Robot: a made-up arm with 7 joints.
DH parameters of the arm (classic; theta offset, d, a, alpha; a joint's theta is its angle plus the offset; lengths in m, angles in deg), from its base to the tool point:
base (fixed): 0 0.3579 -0.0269 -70
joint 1: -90 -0.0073 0.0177 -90
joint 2: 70 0.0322 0.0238 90
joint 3: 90 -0.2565 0.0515 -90
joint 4: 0 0.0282 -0.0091 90
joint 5: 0 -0.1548 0.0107 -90
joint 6: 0 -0.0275 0.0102 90
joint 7: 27.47 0 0.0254 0
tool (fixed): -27.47 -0.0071 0 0
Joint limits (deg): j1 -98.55..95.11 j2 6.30..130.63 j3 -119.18..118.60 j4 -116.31..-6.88 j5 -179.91..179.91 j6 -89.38..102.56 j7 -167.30..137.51
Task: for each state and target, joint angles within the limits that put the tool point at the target. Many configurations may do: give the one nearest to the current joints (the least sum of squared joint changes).
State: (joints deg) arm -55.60 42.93 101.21 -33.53 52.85 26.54 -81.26
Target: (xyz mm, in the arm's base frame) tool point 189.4 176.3 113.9
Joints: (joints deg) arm -48.95 10.84 114.75 -41.62 55.58 21.73 -81.67
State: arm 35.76 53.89 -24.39 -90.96 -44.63 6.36 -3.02
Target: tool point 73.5 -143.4 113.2
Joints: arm 20.61 10.23 -47.73 -111.40 -41.65 6.75 -4.84
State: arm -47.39 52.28 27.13 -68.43 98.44 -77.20 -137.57
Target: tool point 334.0 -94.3 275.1
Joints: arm -41.03 6.30 -16.24 -57.03 89.26 -76.02 -141.70
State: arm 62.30 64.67 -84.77 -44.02 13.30 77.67 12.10
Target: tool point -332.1 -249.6 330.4
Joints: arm 95.11 20.70 -111.19 -67.07 12.96 74.65 7.89
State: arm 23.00 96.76 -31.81 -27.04 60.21 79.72 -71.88
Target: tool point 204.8 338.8 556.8
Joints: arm 20.25 130.63 -7.71 -23.89 71.05 72.90 -59.45
